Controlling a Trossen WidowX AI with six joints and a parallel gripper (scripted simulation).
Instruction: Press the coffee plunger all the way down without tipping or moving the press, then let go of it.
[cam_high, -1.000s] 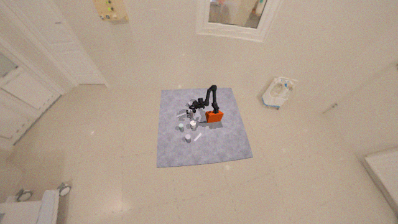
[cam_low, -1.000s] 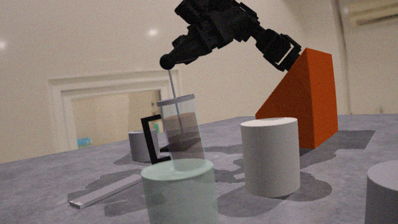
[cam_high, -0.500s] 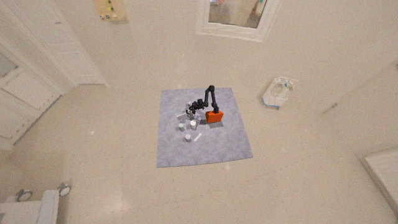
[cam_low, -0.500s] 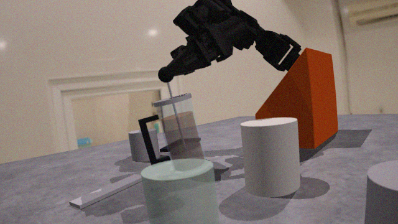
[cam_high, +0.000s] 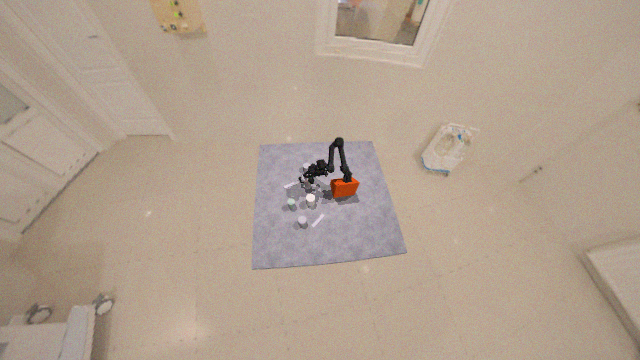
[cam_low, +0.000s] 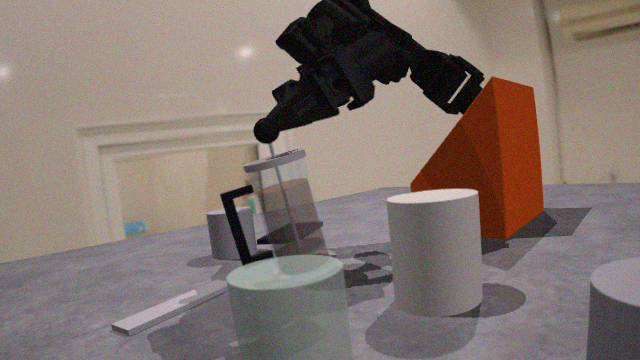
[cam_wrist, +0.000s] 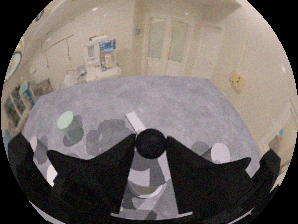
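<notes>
My gripper tip is now 9 cm above the coffee press and 1 cm past it. Round my gripper tip: dark flat plate: 20 cm to the right, 20 cm behind, 17 cm below.
</notes>
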